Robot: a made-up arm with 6 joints.
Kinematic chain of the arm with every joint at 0, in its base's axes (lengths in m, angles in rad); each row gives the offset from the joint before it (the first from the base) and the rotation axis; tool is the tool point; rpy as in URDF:
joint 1: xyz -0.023 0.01 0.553 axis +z
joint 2: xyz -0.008 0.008 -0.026 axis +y
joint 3: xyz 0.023 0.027 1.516 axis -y
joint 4: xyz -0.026 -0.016 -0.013 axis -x
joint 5: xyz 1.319 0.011 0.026 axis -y
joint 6: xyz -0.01 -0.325 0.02 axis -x
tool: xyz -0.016 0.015 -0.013 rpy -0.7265 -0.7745 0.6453
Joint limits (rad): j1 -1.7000..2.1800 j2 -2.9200..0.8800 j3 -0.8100..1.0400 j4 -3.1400..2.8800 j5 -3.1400..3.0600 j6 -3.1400..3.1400
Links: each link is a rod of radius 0.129 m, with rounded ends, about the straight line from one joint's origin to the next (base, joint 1, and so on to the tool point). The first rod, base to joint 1, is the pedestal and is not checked.
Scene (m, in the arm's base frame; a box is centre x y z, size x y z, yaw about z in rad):
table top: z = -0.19
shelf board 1: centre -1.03 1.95 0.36 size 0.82 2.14 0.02 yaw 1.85
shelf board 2: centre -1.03 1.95 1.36 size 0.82 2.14 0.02 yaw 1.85
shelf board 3: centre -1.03 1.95 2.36 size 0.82 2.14 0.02 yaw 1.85
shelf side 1: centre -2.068 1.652 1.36 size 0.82 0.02 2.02 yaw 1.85
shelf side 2: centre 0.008 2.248 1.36 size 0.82 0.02 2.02 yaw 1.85
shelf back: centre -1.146 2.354 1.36 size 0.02 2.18 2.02 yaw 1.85
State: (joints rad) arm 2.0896 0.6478 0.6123 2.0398 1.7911 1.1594
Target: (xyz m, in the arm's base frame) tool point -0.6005 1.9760 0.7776
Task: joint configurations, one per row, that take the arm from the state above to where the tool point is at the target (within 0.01 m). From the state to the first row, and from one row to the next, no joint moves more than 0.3 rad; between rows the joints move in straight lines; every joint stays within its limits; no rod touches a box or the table.
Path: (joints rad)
1: 2.1197 0.4594 0.3556 2.1235 1.7855 1.1588
2: 2.1499 0.2709 0.0989 2.2073 1.7799 1.1582
3: 2.1800 0.0825 -0.1577 2.2910 1.7743 1.1576
4: 2.0261 0.1981 -0.3628 2.2415 1.7745 1.1517
5: 1.8722 0.3137 -0.5679 2.1920 1.7747 1.1457
6: 1.7183 0.4293 -0.7730 2.1424 1.7750 1.1398
7: 1.7357 0.5325 -0.5702 2.1229 1.7775 1.1425
8: 1.7530 0.6356 -0.3673 2.1034 1.7800 1.1453
9: 1.7704 0.7388 -0.1645 2.0839 1.7826 1.1480

